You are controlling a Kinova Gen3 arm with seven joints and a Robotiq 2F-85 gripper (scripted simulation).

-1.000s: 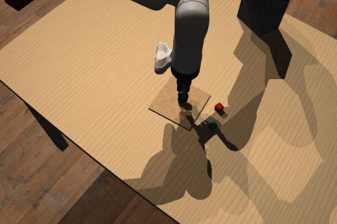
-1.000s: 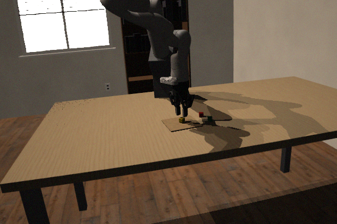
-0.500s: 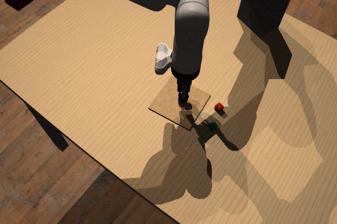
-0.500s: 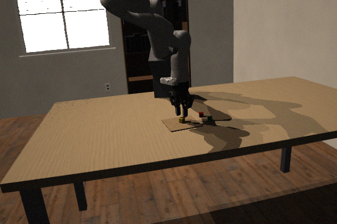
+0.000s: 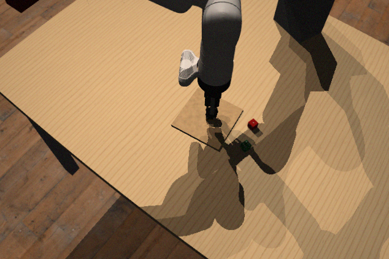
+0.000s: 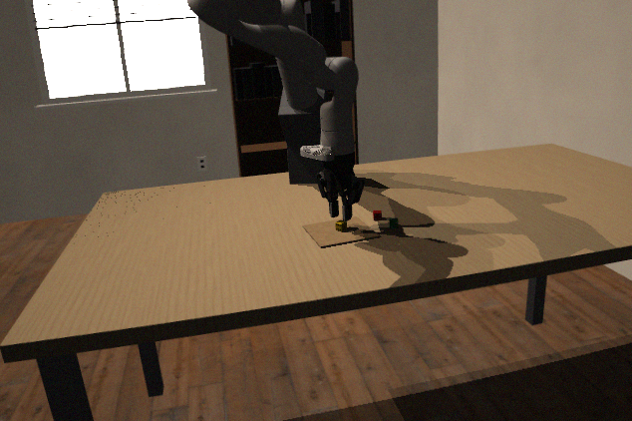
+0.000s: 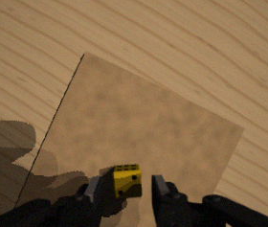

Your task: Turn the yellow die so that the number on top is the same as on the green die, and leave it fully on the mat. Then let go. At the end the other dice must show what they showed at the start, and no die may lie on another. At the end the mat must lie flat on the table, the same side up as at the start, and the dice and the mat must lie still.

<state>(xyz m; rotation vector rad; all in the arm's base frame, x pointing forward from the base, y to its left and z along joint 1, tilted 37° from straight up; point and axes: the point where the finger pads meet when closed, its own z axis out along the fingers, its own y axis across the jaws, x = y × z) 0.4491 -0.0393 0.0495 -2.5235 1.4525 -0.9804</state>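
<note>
Right now my hand is 40 mm above the yellow die. Also, from my hand: red die: 110 mm to the left, 40 mm below, 30 mm behind; then green die: 120 mm to the left, 40 mm below, 30 mm ahead; then brown mat: 50 mm below.
</note>
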